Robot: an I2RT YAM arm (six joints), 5 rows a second.
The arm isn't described. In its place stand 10 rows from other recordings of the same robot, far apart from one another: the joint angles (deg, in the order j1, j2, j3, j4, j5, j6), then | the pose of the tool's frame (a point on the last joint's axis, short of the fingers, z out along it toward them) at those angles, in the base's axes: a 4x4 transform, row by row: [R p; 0 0 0 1], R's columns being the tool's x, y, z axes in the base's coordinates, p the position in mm.
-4.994, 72.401, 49.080, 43.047, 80.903, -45.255 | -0.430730, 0.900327, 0.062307, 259.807; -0.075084, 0.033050, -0.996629, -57.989; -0.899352, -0.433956, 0.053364, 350.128; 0, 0, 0, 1
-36.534, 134.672, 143.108, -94.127, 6.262, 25.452 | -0.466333, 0.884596, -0.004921, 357.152; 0.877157, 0.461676, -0.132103, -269.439; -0.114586, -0.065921, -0.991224, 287.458; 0, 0, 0, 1
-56.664, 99.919, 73.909, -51.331, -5.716, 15.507 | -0.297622, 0.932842, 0.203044, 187.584; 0.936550, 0.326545, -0.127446, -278.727; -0.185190, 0.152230, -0.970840, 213.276; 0, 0, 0, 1
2.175, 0.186, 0.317, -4.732, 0.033, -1.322 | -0.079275, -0.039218, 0.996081, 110.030; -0.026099, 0.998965, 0.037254, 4.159; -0.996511, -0.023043, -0.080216, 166.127; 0, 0, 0, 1
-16.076, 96.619, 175.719, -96.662, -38.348, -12.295 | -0.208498, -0.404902, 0.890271, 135.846; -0.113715, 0.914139, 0.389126, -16.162; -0.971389, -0.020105, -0.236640, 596.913; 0, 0, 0, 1
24.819, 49.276, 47.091, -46.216, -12.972, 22.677 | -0.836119, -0.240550, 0.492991, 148.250; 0.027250, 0.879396, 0.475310, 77.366; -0.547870, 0.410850, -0.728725, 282.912; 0, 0, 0, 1
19.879, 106.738, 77.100, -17.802, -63.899, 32.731 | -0.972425, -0.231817, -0.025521, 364.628; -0.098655, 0.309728, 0.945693, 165.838; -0.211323, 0.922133, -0.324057, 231.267; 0, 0, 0, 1
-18.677, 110.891, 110.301, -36.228, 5.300, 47.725 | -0.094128, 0.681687, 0.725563, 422.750; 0.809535, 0.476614, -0.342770, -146.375; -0.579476, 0.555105, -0.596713, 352.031; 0, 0, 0, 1
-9.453, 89.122, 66.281, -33.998, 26.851, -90.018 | -0.389978, -0.825892, 0.407210, 315.859; -0.839535, 0.137226, -0.525690, -68.891; 0.378283, -0.546875, -0.746880, 249.126; 0, 0, 0, 1
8.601, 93.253, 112.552, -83.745, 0.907, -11.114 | -0.847780, -0.312054, 0.428824, 290.440; -0.323160, 0.945083, 0.048852, 43.360; -0.420519, -0.097163, -0.902066, 415.801; 0, 0, 0, 1
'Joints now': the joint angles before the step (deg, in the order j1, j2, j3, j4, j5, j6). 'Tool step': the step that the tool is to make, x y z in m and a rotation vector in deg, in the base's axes. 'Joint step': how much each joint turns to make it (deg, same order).
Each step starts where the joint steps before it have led.
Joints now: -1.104, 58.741, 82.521, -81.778, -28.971, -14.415
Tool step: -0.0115, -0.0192, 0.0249, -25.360, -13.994, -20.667
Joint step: -0.021, -4.347, 2.145, 8.395, 32.398, 0.008
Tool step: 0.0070, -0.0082, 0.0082, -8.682, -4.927, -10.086
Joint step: 0.011, 0.290, 0.013, 5.388, 13.248, 0.044
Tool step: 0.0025, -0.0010, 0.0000, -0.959, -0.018, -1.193
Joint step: -0.023, 0.391, -0.011, 0.449, 1.512, -0.037
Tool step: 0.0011, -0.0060, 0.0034, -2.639, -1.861, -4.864
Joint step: -1.437, 0.014, -0.019, 1.978, 4.288, 0.003
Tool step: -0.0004, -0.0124, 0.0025, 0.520, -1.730, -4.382
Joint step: -5.354, 0.006, 0.031, 1.653, -1.183, -0.007
